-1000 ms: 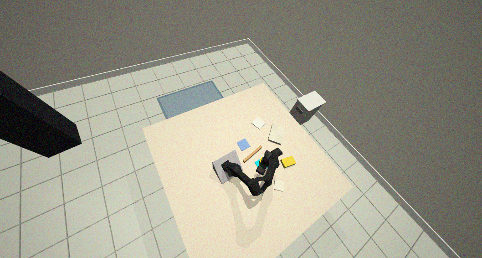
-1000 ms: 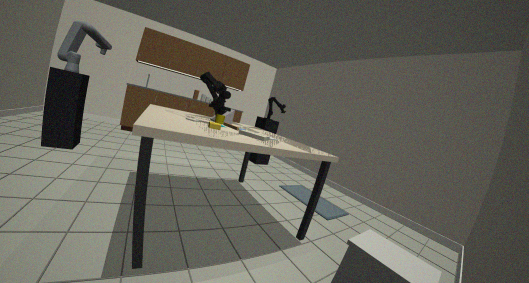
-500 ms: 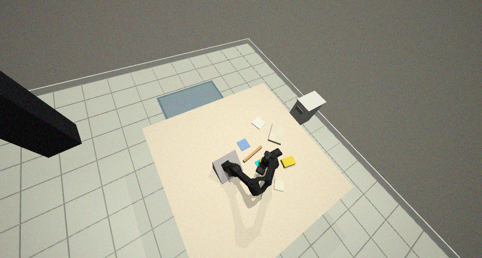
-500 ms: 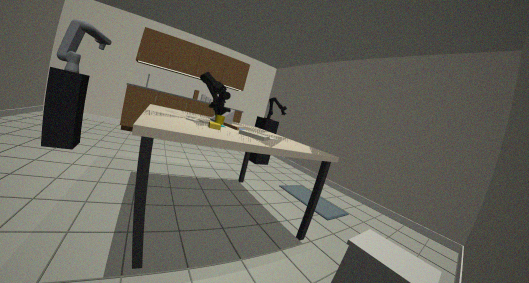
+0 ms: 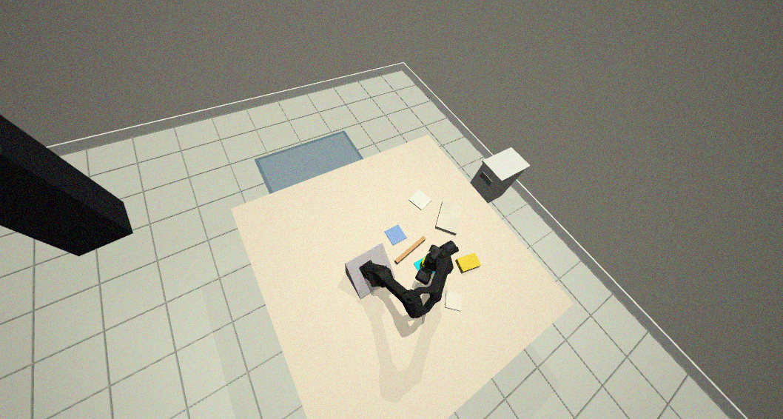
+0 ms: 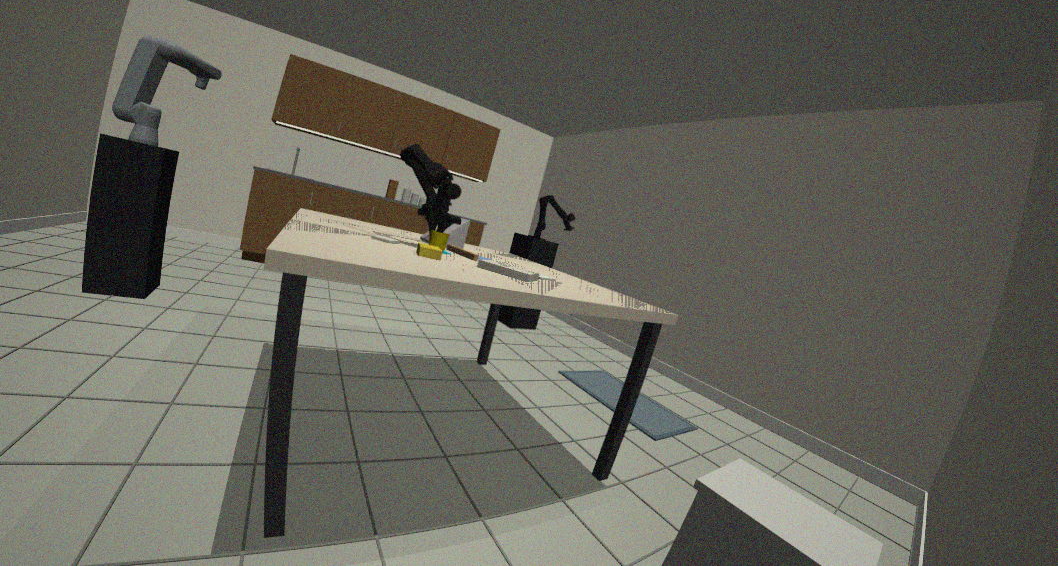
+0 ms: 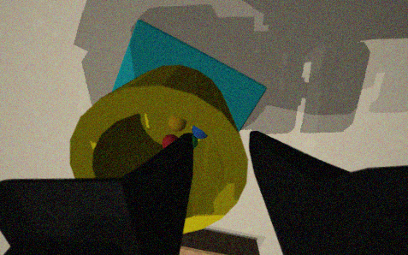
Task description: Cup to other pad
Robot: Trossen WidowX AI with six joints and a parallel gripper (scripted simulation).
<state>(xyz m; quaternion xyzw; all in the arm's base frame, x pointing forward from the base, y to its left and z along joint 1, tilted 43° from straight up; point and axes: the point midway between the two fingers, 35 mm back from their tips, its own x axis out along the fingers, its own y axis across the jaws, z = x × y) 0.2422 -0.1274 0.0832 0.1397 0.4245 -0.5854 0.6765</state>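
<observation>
The yellow cup lies 20 mm ahead of my gripper tip, 10 mm to the left of it and 10 mm below it. Round my gripper tip: wooden bar (130 mm to the left, 40 mm below, 10 mm ahead); then green marble (30 mm below, 20 mm to the left, 10 mm ahead); then cyan pad (50 mm below, 20 mm ahead, 10 mm to the left).
</observation>
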